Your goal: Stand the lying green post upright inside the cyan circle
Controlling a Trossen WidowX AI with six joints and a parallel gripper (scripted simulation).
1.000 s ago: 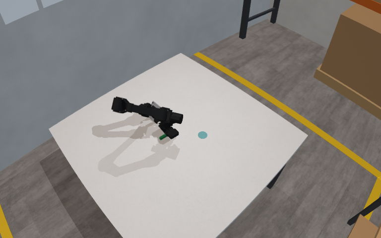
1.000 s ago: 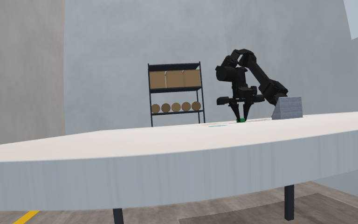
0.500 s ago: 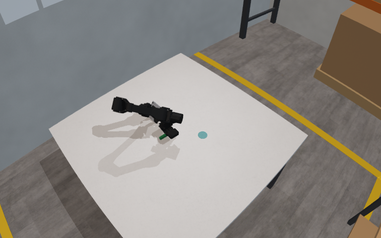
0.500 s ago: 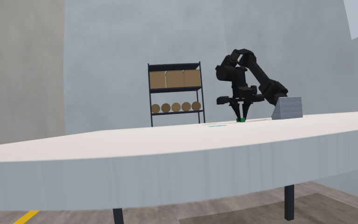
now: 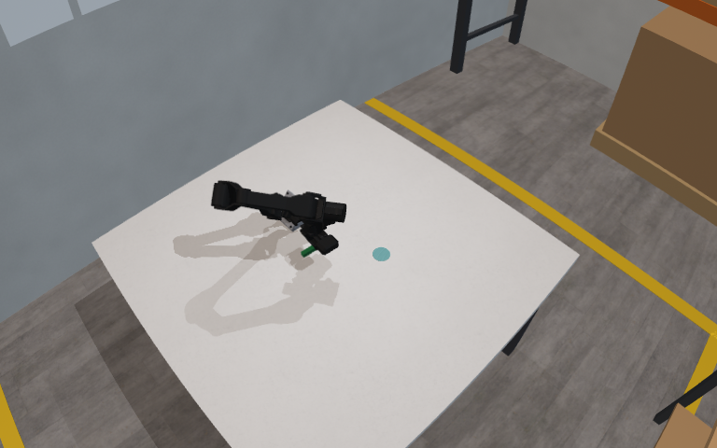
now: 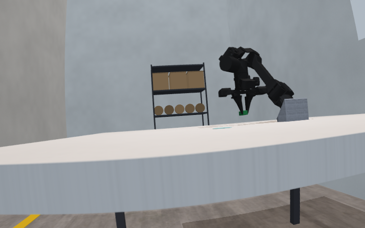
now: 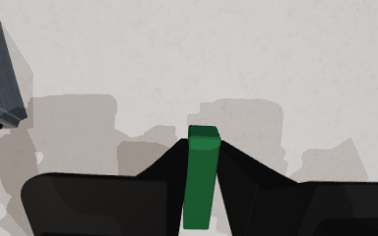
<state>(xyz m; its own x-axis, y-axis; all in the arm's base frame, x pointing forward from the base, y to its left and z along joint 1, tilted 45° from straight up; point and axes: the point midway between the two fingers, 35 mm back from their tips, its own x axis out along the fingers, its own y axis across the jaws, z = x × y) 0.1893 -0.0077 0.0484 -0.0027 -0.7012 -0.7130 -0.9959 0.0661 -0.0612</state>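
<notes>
Right now my hand is 16 cm to the right of the cyan circle, 15 cm short of it and 8 cm above it. The rest, counted from my hand: green post (3 cm below, 2 cm to the right).
</notes>
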